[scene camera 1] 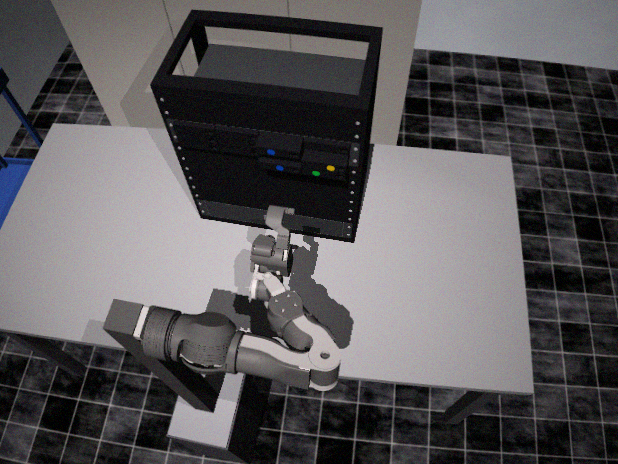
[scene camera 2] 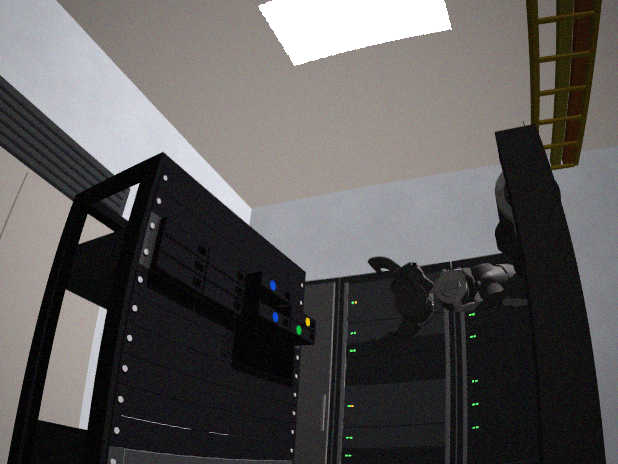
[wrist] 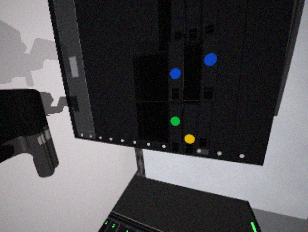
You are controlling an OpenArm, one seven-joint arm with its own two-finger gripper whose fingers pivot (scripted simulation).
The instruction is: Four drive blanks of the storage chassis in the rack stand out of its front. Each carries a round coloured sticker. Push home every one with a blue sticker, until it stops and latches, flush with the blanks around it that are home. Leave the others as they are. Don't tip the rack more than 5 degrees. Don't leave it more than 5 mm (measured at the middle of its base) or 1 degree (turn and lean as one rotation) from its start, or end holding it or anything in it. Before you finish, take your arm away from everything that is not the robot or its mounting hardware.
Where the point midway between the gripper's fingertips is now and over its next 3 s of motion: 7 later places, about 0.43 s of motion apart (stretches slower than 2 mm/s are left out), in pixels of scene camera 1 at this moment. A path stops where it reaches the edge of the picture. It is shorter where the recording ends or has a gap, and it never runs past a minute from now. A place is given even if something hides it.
My gripper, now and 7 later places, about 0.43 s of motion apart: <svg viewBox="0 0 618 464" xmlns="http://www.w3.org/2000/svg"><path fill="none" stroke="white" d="M284 226L284 224L283 218L280 206L276 189L274 174L272 169L301 177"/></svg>
